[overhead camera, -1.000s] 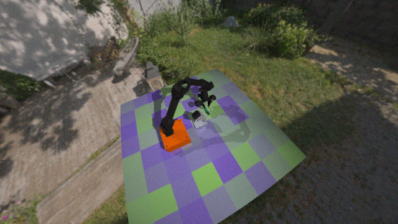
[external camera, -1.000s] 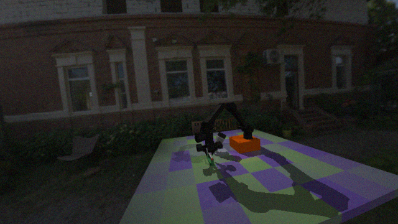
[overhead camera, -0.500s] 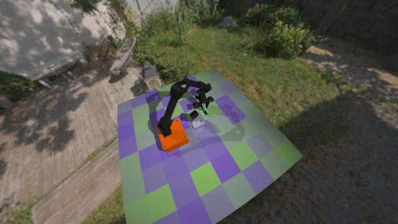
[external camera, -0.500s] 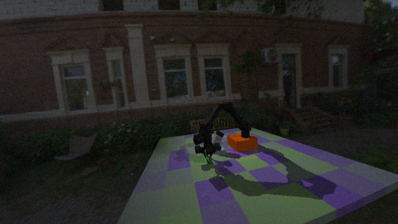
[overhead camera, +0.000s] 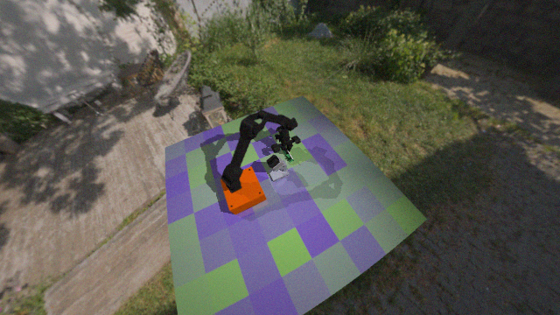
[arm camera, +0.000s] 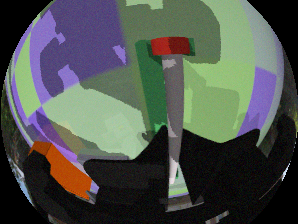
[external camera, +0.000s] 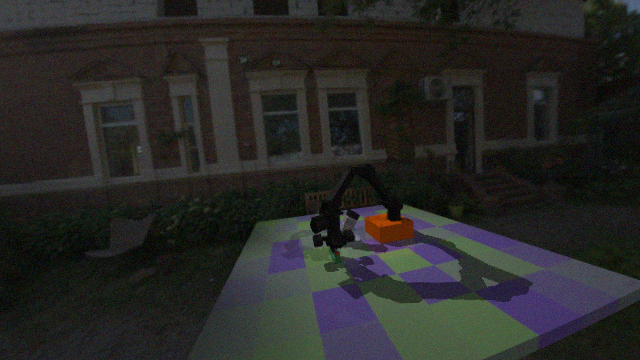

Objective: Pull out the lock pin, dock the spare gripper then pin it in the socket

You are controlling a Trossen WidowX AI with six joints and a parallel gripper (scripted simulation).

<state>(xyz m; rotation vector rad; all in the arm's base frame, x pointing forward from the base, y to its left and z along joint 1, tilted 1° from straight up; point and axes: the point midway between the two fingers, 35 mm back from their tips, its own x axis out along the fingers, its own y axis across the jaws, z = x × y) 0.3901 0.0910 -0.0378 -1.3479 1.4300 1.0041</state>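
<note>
Right now my gripper tip is 10 mm to the right of the green strip and 10 mm below it. The rest, counted from my gripper tip: spare gripper: 120 mm behind, 90 mm to the right, 110 mm above; then grey mount: 110 mm behind, 90 mm to the right, 40 mm above.
</note>
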